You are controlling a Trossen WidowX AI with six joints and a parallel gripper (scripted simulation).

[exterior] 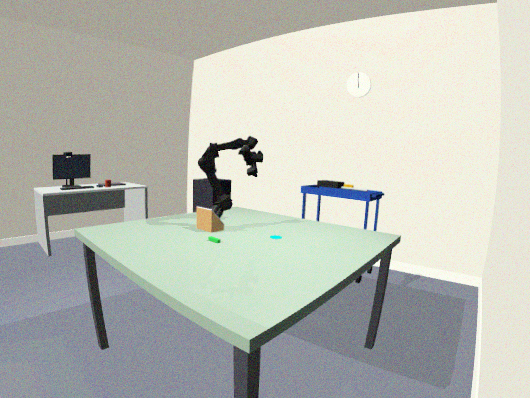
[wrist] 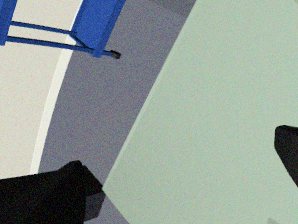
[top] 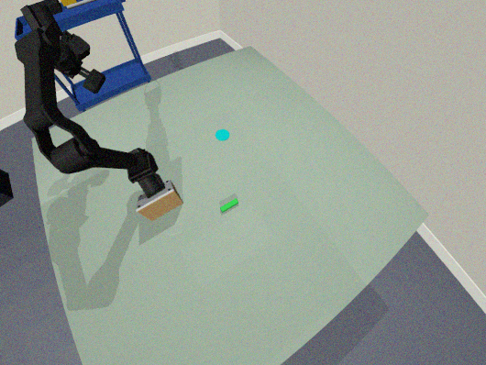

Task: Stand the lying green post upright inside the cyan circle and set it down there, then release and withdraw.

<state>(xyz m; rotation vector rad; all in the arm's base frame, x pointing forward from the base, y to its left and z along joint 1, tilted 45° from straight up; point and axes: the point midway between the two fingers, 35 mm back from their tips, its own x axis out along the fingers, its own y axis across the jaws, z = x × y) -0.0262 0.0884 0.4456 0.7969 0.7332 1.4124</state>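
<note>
My gripper tip is now 17 cm short of the green post, 58 cm to the left of it and 29 cm above it. Also, from my gripper tip: cyan circle: 35 cm ahead, 31 cm to the right, 30 cm below.
</note>
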